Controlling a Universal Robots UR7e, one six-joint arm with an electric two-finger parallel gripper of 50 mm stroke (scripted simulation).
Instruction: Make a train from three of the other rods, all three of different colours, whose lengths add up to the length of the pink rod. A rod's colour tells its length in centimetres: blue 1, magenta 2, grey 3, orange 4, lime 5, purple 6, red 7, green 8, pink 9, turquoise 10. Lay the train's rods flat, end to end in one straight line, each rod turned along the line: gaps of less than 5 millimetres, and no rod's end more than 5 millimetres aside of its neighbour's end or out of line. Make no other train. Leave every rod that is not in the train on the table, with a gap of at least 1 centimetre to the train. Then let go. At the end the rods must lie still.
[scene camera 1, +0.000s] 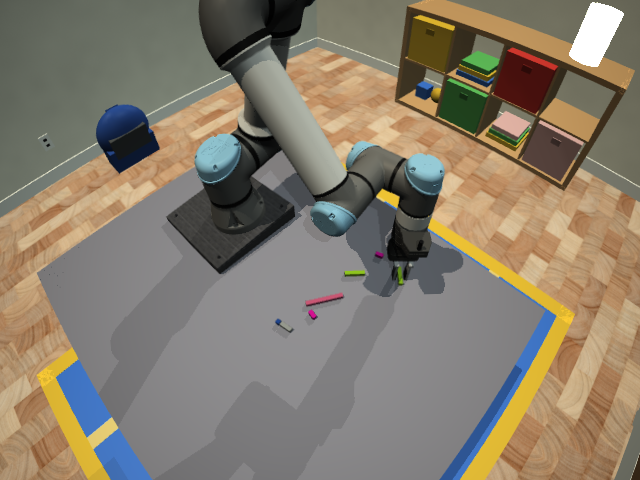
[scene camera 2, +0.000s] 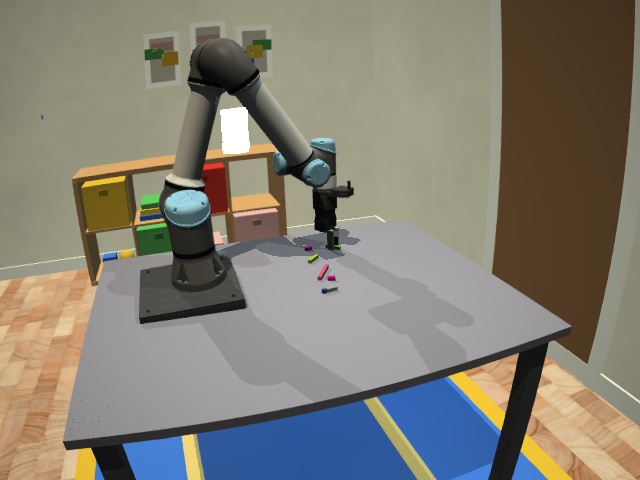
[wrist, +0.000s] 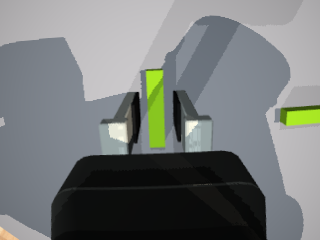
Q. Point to my gripper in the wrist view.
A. At 156, 107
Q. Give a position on a lime rod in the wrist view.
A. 155, 96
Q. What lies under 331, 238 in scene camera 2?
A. My gripper.
